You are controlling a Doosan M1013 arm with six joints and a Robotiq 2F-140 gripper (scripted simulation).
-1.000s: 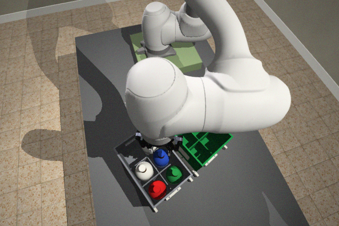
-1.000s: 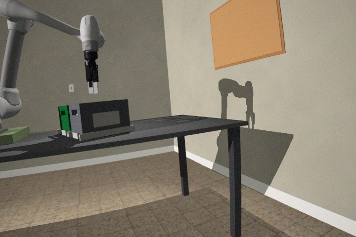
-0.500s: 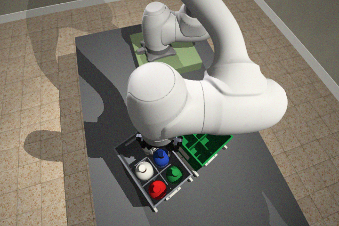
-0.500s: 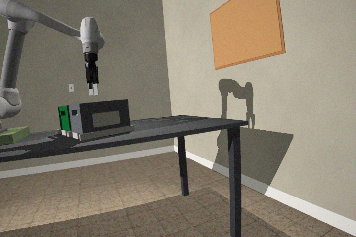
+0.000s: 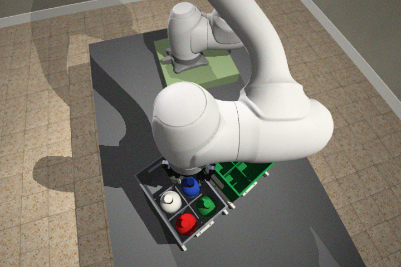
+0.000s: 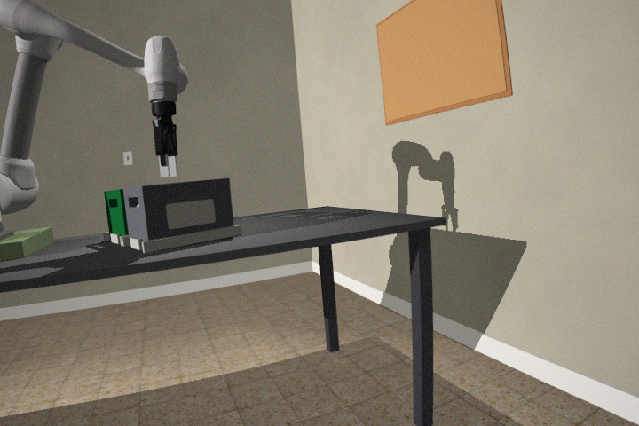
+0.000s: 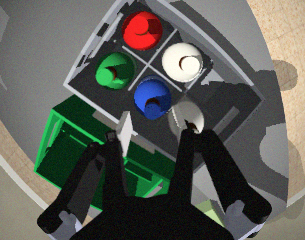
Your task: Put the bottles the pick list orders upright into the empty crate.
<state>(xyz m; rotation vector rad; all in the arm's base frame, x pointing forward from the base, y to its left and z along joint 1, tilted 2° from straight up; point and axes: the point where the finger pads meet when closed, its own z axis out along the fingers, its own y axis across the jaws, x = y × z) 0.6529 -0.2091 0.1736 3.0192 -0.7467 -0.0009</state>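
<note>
The blue bottle lies 140 mm below my hand. From my hand the other things lie so: green bottle: 80 mm ahead, 30 mm to the left, 140 mm below; then red bottle: 110 mm ahead, 60 mm to the right, 140 mm below; then grey crate: 10 mm ahead, 40 mm to the right, 140 mm below.
</note>
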